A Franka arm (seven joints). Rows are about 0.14 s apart.
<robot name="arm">
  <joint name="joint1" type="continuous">
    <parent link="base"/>
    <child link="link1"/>
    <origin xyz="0 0 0.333" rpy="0 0 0"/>
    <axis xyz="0 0 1"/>
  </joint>
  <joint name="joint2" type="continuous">
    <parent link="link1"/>
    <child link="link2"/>
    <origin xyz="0 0 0" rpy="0 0 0"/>
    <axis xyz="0 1 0"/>
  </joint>
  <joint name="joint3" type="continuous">
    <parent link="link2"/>
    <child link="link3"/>
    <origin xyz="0 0 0.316" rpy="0 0 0"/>
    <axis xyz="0 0 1"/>
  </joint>
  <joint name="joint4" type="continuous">
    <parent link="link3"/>
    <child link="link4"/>
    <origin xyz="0.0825 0 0" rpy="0 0 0"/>
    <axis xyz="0 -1 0"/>
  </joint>
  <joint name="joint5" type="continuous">
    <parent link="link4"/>
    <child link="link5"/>
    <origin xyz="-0.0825 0 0.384" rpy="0 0 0"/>
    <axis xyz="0 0 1"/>
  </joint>
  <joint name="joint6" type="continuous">
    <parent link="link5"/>
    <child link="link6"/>
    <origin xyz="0 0 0" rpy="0 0 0"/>
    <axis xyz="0 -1 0"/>
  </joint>
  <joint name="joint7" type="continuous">
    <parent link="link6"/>
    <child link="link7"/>
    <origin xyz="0.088 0 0" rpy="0 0 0"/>
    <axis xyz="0 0 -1"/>
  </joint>
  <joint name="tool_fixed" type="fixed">
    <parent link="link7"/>
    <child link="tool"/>
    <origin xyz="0 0 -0.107" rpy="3.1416 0 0"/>
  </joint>
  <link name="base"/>
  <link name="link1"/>
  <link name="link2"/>
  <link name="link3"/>
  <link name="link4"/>
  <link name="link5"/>
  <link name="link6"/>
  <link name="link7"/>
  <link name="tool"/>
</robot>
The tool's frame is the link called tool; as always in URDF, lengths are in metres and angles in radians. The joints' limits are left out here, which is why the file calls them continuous.
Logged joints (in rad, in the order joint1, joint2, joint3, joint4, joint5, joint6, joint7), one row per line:
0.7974 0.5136 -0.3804 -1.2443 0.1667 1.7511 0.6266
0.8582 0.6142 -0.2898 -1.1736 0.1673 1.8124 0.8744
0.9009 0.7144 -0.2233 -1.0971 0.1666 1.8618 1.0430
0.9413 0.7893 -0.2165 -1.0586 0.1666 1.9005 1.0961
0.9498 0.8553 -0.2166 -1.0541 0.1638 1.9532 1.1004
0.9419 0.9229 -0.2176 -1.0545 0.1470 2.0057 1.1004
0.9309 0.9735 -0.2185 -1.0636 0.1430 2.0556 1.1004
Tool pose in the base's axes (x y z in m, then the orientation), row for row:
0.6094 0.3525 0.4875 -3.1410 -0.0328 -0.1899
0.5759 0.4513 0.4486 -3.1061 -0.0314 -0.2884
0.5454 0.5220 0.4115 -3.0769 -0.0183 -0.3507
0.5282 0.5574 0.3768 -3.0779 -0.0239 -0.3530
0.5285 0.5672 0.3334 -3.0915 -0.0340 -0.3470
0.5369 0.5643 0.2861 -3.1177 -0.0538 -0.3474
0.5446 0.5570 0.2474 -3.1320 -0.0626 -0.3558
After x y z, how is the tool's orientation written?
As angles about the fixed x, y, z axes (roll, pitch, yaw), in radians.
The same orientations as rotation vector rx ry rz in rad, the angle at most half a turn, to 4 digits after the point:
3.1245 -0.2976 0.0513
-3.0783 0.4461 -0.0563
-3.0337 0.5365 -0.0451
-3.0349 0.5401 -0.0535
-3.0512 0.5334 -0.0653
-3.0792 0.5393 -0.0893
3.0889 -0.5549 0.0994

